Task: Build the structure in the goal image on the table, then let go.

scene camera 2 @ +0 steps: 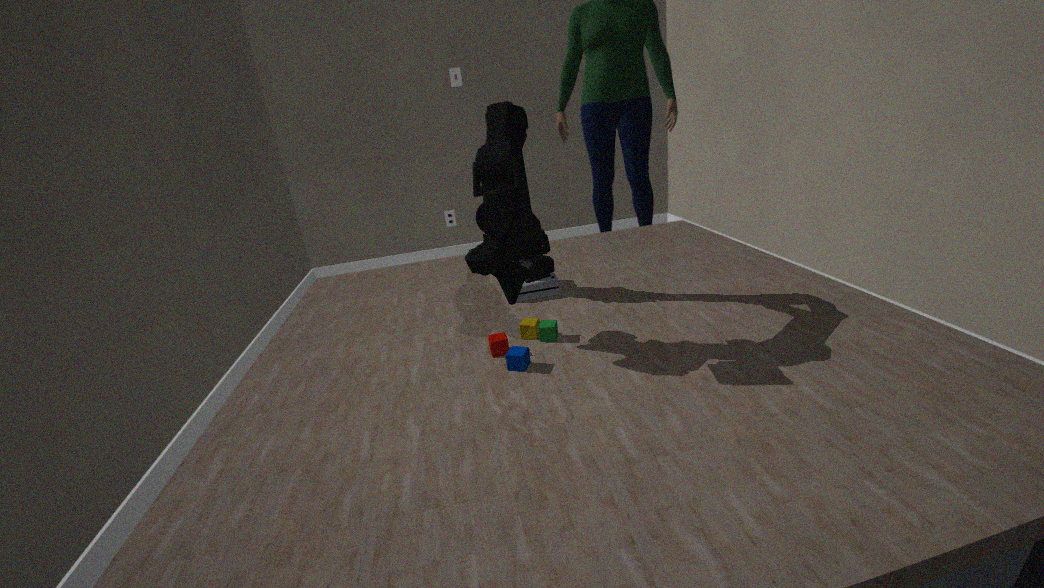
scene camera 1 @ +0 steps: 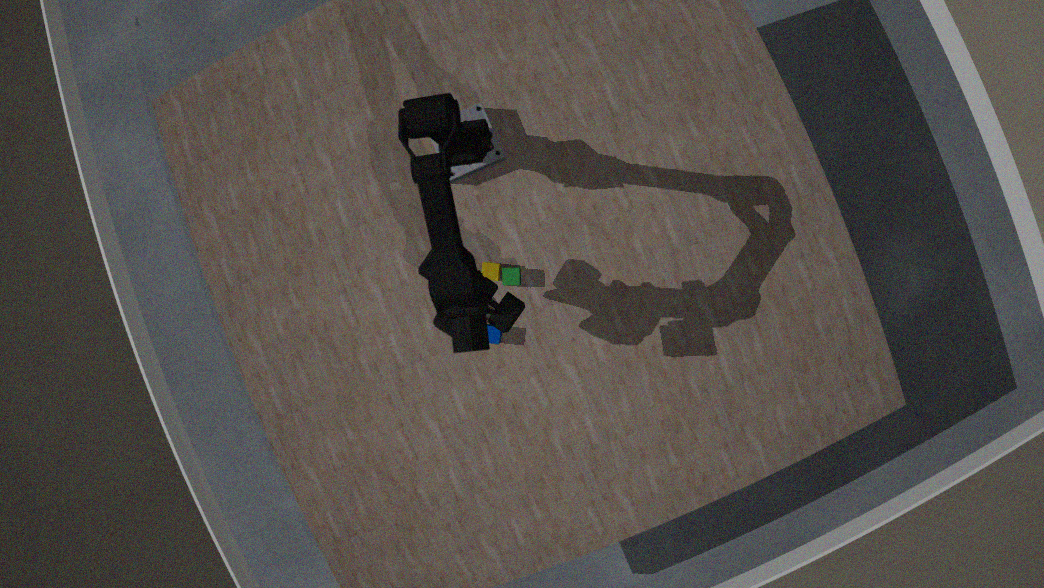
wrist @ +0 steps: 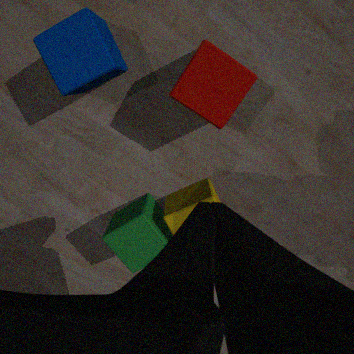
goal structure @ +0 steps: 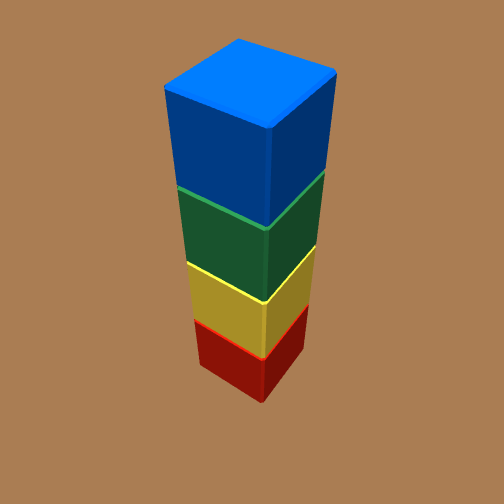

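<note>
Four small cubes lie apart on the wooden floor. The red cube (scene camera 2: 498, 344) (wrist: 213, 83) and the blue cube (scene camera 1: 494, 334) (scene camera 2: 517, 358) (wrist: 79, 50) lie at the front. The yellow cube (scene camera 1: 489, 271) (scene camera 2: 528, 328) (wrist: 186, 198) and the green cube (scene camera 1: 510, 275) (scene camera 2: 547, 329) (wrist: 135, 233) touch side by side behind them. My gripper (scene camera 2: 513, 294) (wrist: 211, 204) is shut and empty. It hangs above the floor just behind the yellow cube, and its fingers hide part of that cube in the wrist view. In the overhead view the arm (scene camera 1: 452, 291) hides the red cube.
The robot base (scene camera 1: 474, 135) (scene camera 2: 538, 287) stands close behind the cubes. A person in a green top (scene camera 2: 614, 50) stands at the back wall. The arm's long shadow (scene camera 2: 699, 354) falls to the right. Walls close the room at the left, back and right.
</note>
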